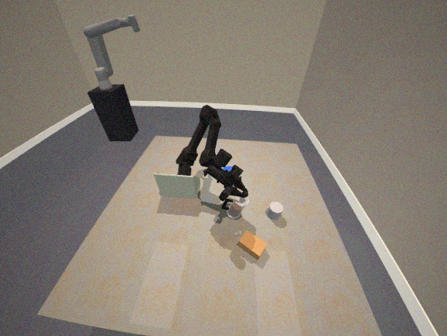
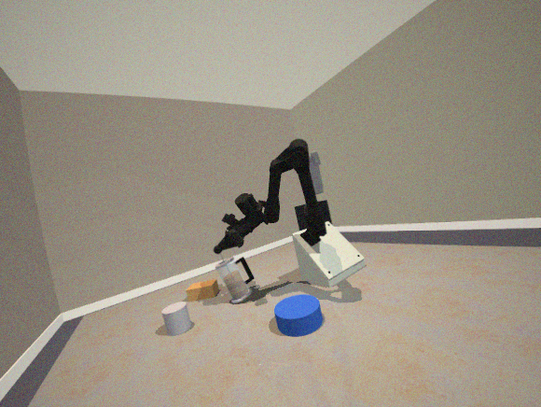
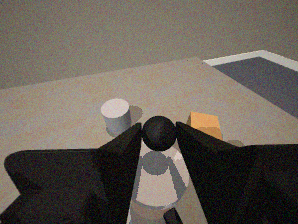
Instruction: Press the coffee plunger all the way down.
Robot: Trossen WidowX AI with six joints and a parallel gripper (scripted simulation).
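My gripper tip is now 90 mm above the coffee press, 40 mm past it and 20 mm to the right of it.
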